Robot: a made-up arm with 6 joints.
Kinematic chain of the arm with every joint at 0, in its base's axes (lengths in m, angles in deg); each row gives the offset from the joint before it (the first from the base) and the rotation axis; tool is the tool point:
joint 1: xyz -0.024 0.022 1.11 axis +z
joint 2: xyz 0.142 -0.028 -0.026 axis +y
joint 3: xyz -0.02 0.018 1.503 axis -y
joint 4: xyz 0 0 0.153 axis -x
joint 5: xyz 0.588 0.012 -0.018 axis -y
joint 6: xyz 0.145 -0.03 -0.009 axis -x
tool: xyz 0 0 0.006
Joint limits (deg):
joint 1: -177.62..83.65
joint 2: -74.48..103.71
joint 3: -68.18..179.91
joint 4: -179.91..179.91
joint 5: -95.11..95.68
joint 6: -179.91..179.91
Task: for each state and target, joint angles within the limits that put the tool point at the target. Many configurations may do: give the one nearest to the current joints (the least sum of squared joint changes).
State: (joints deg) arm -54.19 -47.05 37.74 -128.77 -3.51 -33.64
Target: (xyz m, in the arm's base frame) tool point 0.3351 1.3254 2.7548
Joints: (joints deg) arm -103.75 -45.14 65.33 -132.71 -9.91 -33.60
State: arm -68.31 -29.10 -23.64 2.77 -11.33 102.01
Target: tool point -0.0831 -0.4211 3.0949
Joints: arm -94.45 -7.80 27.06 5.49 0.99 101.63
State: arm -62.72 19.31 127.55 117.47 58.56 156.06
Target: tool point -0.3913 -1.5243 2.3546
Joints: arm -106.64 67.30 141.64 117.45 63.82 155.93
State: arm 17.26 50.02 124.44 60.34 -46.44 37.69
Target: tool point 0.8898 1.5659 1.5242
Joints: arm 63.75 99.42 166.57 65.32 -50.71 37.64
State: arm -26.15 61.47 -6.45 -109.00 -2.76 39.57
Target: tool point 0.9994 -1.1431 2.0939
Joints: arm -49.34 29.67 -5.86 -108.82 -0.65 39.52
